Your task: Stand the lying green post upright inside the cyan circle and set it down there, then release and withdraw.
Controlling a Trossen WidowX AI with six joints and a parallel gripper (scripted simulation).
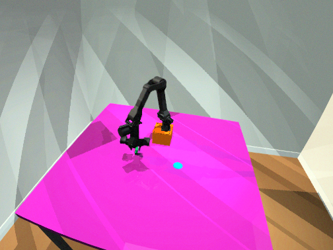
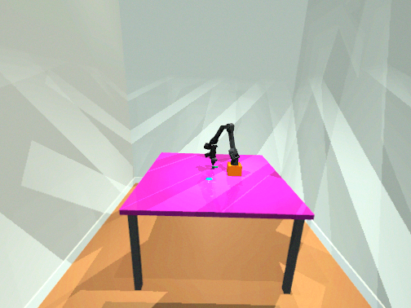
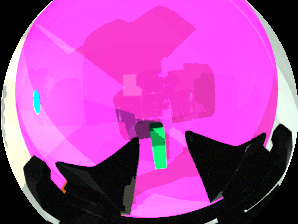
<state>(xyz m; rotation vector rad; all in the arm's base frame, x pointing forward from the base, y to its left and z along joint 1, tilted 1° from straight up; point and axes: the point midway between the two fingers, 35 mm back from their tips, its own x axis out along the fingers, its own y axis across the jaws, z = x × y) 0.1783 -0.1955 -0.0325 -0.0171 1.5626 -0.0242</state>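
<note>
The green post lies 3 cm behind my gripper tip and 2 cm below it. Also, from my gripper tip: cyan circle 28 cm to the left, 8 cm ahead, 3 cm below.
</note>
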